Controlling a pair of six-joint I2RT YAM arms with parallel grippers.
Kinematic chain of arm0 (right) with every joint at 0, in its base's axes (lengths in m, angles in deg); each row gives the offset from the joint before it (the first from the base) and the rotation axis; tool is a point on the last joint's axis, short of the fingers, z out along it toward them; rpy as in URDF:
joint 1: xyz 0 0 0.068 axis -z
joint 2: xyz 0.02 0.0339 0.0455 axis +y
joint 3: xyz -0.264 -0.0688 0 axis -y
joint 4: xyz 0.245 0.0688 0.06 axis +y
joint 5: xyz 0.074 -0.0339 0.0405 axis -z
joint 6: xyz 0.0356 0 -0.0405 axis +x
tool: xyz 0 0 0 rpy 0 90 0
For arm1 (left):
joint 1: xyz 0 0 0.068 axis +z
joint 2: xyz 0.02 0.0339 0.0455 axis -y
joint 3: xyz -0.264 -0.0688 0 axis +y
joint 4: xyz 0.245 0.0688 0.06 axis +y
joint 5: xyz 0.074 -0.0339 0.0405 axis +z
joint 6: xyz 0.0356 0 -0.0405 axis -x
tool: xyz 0 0 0 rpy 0 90 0
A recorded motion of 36 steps. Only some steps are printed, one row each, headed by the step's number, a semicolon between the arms.
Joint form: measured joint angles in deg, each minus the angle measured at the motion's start. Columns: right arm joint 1, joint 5, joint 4, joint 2, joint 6, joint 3; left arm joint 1, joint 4, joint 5, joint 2, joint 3, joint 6.
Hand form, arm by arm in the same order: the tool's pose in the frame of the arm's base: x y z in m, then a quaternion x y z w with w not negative. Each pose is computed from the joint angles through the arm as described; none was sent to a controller.
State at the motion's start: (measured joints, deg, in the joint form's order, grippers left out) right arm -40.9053 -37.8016 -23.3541 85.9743 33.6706 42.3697; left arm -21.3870 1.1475 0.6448 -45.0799 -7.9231 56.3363
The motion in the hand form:
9: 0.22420 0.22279 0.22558 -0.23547 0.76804 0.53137 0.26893; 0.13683 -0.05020 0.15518 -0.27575 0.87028 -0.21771 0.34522
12: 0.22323 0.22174 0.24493 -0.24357 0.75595 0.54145 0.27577; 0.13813 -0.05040 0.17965 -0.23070 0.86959 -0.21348 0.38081
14: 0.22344 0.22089 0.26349 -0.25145 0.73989 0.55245 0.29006; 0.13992 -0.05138 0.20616 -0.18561 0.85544 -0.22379 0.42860
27: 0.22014 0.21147 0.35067 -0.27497 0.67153 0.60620 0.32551; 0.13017 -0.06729 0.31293 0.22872 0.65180 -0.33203 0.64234
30: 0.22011 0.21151 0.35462 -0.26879 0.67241 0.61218 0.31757; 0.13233 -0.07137 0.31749 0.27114 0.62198 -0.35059 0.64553
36: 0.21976 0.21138 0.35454 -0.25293 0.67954 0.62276 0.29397; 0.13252 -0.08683 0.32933 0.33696 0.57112 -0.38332 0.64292
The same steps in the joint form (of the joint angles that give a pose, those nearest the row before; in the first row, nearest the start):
9: 0.00 0.50 4.33 -1.47 -0.94 1.68; 0.02 14.43 4.35 4.90 -5.82 -2.03
12: 0.13 -0.63 6.69 -3.67 -0.94 3.76; 0.02 17.53 4.81 7.63 -9.77 -7.89
14: 0.35 -1.51 7.36 -5.27 -0.85 5.73; 0.00 17.18 4.48 9.88 -13.29 -13.29
27: 1.77 -7.02 11.43 -10.62 2.80 16.76; 0.00 -4.63 -25.90 13.92 -22.64 -47.10
30: 1.79 -7.39 11.87 -10.62 4.31 17.53; -0.05 -8.44 -31.17 12.28 -22.86 -48.70
36: 1.84 -8.20 12.24 -10.62 7.58 17.62; -4.39 -13.18 -35.91 8.90 -24.72 -51.15

